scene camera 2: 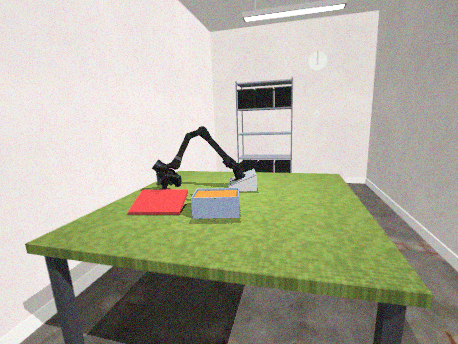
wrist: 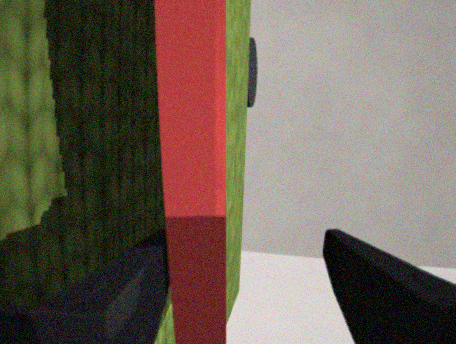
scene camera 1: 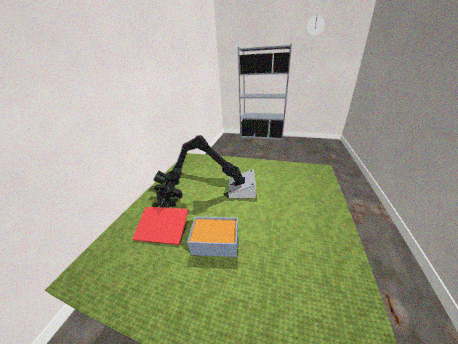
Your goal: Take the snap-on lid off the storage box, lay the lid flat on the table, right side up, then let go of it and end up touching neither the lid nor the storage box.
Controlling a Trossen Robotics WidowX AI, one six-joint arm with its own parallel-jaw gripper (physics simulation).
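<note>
The red lid (scene camera 1: 161,226) (scene camera 2: 158,202) (wrist: 192,110) is off the box, to its left, flat or nearly flat at the table; I cannot tell whether its back edge is slightly raised. Its inside is not visible. The blue-grey storage box (scene camera 1: 214,249) (scene camera 2: 215,208) stands upright and open, with orange contents, beside the lid. My gripper (scene camera 1: 163,204) (scene camera 2: 165,186) (wrist: 249,241) is open at the lid's back edge, well apart from the box. In the wrist view the edge lies between the fingertips' lines, close by the left finger; whether they touch is unclear.
The green table top (scene camera 1: 300,270) (scene camera 2: 300,245) carries the lid, the box and the arm's grey base (scene camera 1: 248,191) (scene camera 2: 248,184) behind the box. A shelf rack (scene camera 1: 263,96) (scene camera 2: 263,133) stands at the back wall. A dark rounded thing (wrist: 253,72) shows beyond the table edge in the wrist view.
</note>
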